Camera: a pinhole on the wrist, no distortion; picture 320 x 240 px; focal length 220.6 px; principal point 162.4 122.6 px. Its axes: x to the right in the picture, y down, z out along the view. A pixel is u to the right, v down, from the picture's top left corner.
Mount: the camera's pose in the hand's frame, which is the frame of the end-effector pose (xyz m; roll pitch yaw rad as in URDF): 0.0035 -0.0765 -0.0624 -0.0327 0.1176 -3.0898
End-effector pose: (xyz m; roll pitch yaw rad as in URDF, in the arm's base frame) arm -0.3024 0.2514 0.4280 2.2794 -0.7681 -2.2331
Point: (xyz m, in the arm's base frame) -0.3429 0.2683 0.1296
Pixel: 310 161
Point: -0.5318 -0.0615 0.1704
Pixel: outside the picture
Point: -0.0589 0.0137 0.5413
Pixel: behind the camera
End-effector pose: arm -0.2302 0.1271 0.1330 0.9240 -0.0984 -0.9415
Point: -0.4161 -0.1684 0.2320
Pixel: 54 151
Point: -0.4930 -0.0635 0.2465
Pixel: 133 132
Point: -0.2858 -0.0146 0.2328
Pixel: 37 43
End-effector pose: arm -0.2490 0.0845 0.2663 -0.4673 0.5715 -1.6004
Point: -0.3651 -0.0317 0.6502
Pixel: 208 229
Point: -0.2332 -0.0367 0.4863
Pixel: 153 129
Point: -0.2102 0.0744 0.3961
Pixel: 211 40
